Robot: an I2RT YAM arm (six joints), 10 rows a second.
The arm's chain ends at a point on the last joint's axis. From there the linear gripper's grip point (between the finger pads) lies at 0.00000 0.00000 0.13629 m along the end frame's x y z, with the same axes.
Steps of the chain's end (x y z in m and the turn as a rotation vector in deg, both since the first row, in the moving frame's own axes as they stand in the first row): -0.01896 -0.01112 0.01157 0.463 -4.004 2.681; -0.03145 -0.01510 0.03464 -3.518 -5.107 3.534; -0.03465 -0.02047 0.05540 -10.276 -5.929 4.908; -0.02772 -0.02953 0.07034 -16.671 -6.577 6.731; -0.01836 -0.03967 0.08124 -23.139 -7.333 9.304; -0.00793 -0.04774 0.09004 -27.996 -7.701 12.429; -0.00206 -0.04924 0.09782 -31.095 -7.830 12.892; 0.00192 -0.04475 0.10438 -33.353 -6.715 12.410; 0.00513 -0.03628 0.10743 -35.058 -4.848 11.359; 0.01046 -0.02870 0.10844 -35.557 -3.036 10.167; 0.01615 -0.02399 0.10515 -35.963 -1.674 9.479; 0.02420 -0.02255 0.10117 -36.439 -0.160 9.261
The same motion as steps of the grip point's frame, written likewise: -0.02845 -0.01244 0.01123 0.463 -4.004 2.681; -0.04382 -0.00713 0.03384 -3.518 -5.107 3.534; -0.04968 0.00317 0.05249 -10.276 -5.929 4.908; -0.04538 0.00848 0.06373 -16.671 -6.577 6.731; -0.03960 0.01211 0.06922 -23.139 -7.333 9.304; -0.03238 0.01360 0.07298 -27.996 -7.701 12.429; -0.02765 0.01829 0.07712 -31.095 -7.830 12.892; -0.02132 0.02774 0.08114 -33.353 -6.715 12.410; -0.01359 0.04028 0.08233 -35.058 -4.848 11.359; -0.00351 0.04947 0.08292 -35.557 -3.036 10.167; 0.00561 0.05534 0.07918 -35.963 -1.674 9.479; 0.01709 0.05801 0.07458 -36.439 -0.160 9.261
